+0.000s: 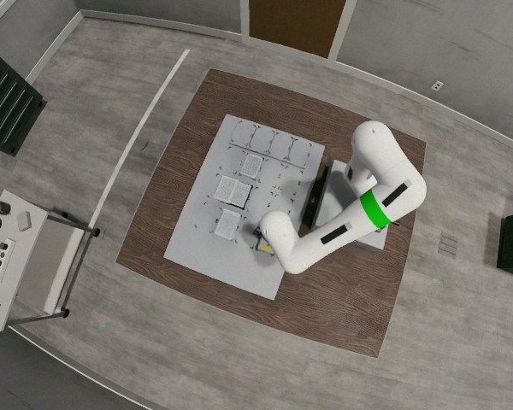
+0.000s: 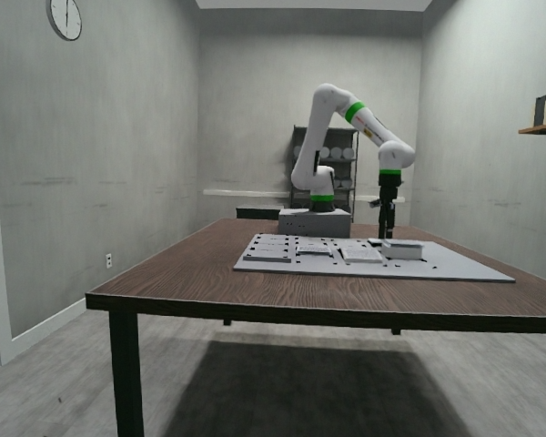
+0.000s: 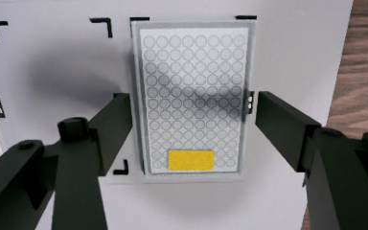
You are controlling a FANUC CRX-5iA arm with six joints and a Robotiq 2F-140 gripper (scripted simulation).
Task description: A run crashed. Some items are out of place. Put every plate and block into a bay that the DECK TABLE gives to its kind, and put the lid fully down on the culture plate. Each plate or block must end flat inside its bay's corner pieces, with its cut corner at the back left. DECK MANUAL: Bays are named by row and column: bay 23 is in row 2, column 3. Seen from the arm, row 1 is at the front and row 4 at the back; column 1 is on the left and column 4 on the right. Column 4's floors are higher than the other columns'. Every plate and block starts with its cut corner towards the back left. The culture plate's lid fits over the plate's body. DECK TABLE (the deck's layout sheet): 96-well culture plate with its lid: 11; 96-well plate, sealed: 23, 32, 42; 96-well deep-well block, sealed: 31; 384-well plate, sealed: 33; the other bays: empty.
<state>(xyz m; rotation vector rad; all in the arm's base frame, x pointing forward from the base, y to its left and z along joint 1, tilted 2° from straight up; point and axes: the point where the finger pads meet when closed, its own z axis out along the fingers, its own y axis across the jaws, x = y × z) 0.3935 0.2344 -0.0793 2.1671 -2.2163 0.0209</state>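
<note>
The deep-well block lies 210 mm ahead of my hand and 20 mm below it.
</note>
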